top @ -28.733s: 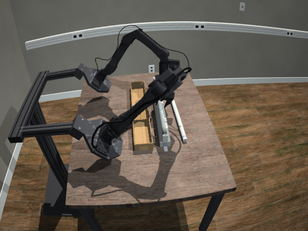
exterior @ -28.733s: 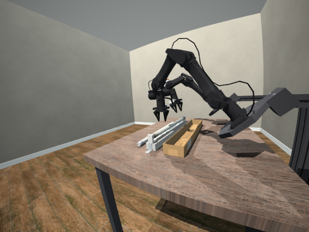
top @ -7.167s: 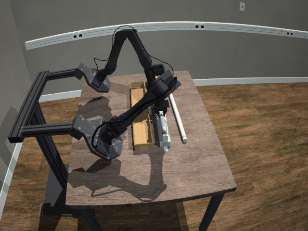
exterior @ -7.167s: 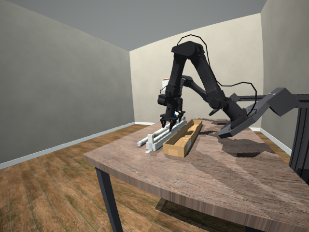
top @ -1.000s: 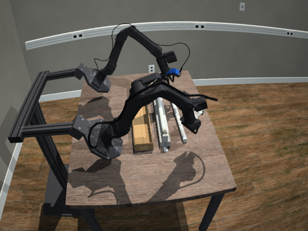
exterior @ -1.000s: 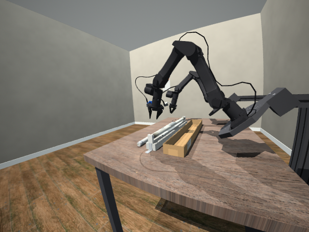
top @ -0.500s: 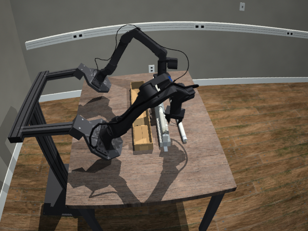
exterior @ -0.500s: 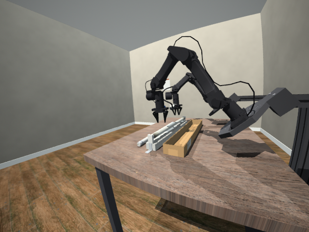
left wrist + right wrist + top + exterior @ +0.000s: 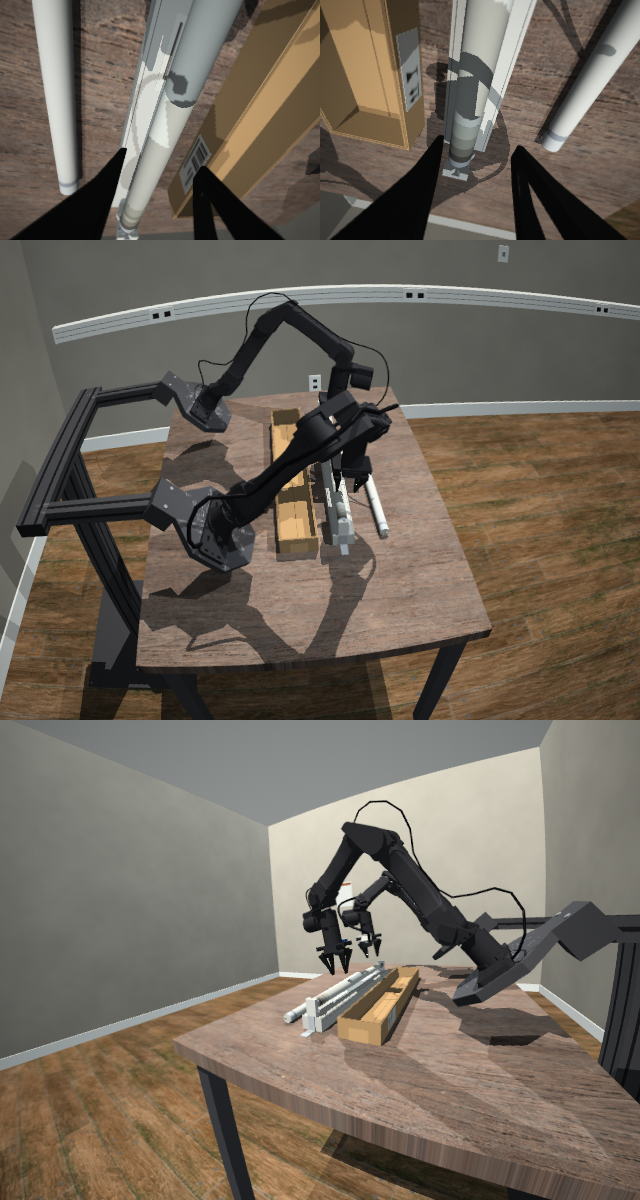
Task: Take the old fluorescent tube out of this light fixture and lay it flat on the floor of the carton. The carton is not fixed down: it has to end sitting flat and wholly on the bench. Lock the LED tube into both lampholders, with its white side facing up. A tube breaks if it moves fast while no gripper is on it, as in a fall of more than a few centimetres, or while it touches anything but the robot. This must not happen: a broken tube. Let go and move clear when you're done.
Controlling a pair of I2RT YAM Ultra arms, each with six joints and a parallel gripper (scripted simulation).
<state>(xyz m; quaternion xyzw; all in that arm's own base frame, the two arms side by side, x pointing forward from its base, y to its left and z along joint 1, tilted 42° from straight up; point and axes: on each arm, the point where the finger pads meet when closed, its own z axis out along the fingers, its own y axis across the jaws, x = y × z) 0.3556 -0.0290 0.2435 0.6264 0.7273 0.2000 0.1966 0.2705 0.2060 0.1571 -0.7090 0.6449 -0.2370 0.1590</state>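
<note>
Now: the old fluorescent tube 12 cm to the right of my left hand, 5 cm below it and 3 cm behind it. Also, from my left hand: light fixture 12 cm to the right, 6 cm below, 3 cm behind; carton 16 cm behind, 10 cm to the right, 9 cm below; LED tube 13 cm to the right, 10 cm below, 7 cm ahead.
</note>
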